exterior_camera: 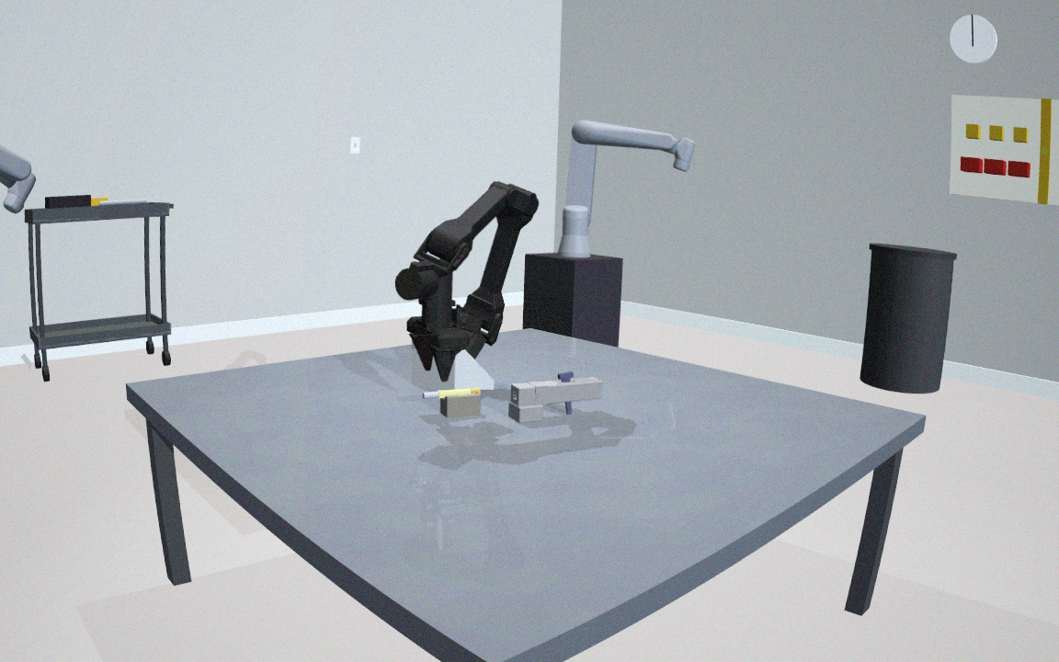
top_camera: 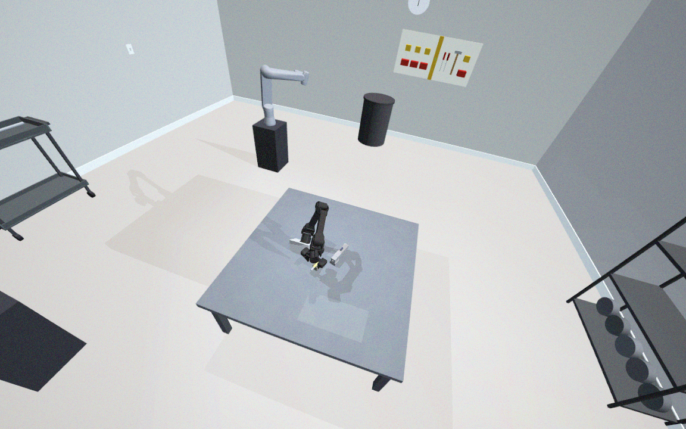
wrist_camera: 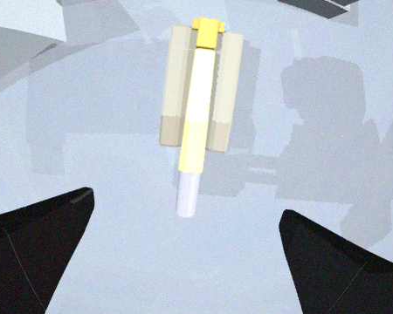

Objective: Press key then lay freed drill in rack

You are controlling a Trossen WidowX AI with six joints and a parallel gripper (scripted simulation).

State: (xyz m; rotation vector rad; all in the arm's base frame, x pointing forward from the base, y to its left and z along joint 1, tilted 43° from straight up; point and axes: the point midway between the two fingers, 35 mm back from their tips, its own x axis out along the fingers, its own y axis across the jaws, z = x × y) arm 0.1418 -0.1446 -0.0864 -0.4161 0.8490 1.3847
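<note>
The drill is 10 mm ahead of my gripper tip, 40 mm to the left of it and 40 mm below it. Also, from my gripper tip: grey housing block 130 mm ahead, 190 mm to the left, 40 mm below; then tan rack 10 mm ahead, 50 mm to the left, 60 mm below; then dark key 140 mm ahead, 210 mm to the left, 30 mm below.
</note>
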